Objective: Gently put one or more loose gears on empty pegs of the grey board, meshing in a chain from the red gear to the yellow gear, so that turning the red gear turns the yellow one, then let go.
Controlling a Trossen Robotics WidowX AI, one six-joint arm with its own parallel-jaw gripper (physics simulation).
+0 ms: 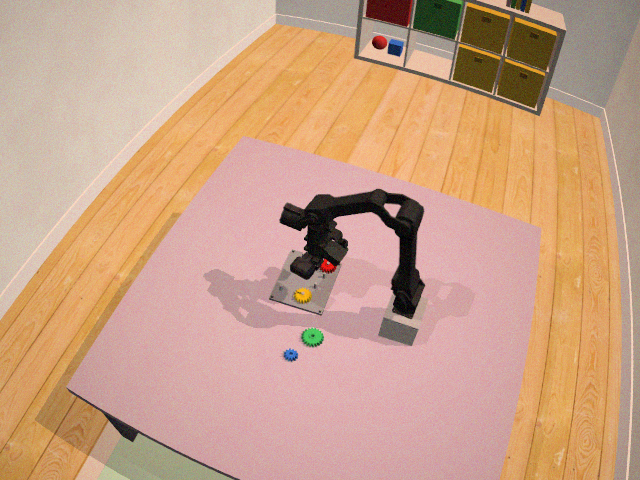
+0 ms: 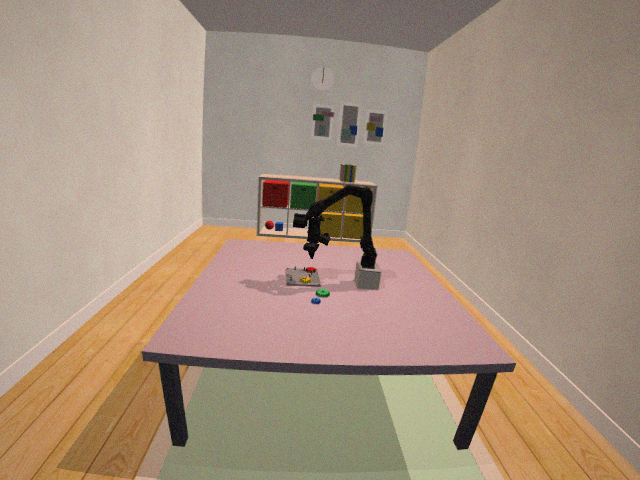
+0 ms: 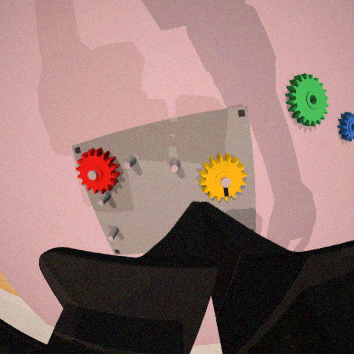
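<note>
The grey board lies on the pink table. A red gear sits on a peg at one end and a yellow gear at the other. Between them stand bare pegs, two in a row and two more below the red gear. A green gear and a smaller blue gear lie loose on the table beside the board. My gripper hangs above the board, shut and empty.
The arm's base stands on a grey block to the right of the board. A shelf unit with coloured bins stands on the floor far behind the table.
</note>
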